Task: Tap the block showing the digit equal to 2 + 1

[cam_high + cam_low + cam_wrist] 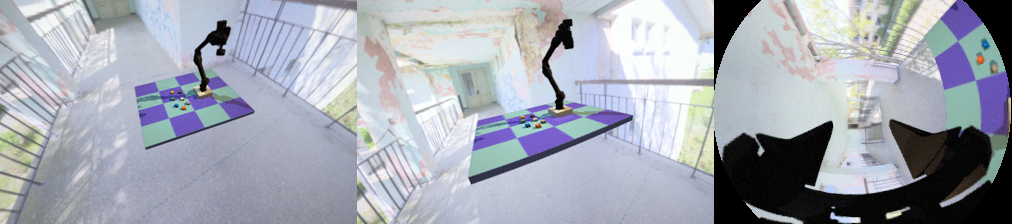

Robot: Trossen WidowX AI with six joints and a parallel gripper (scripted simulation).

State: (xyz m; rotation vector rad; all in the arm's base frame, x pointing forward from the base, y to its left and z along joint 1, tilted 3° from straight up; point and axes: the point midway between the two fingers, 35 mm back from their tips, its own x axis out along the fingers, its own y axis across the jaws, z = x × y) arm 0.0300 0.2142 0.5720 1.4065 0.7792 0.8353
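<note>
Right now my gripper tip is 300 mm short of the blue block, 220 mm to the left of it and 600 mm above it. The rest, counted from my gripper tip: green block 290 mm ahead, 330 mm to the right, 600 mm below; then red-orange block 250 mm ahead, 150 mm to the right, 600 mm below.
</note>
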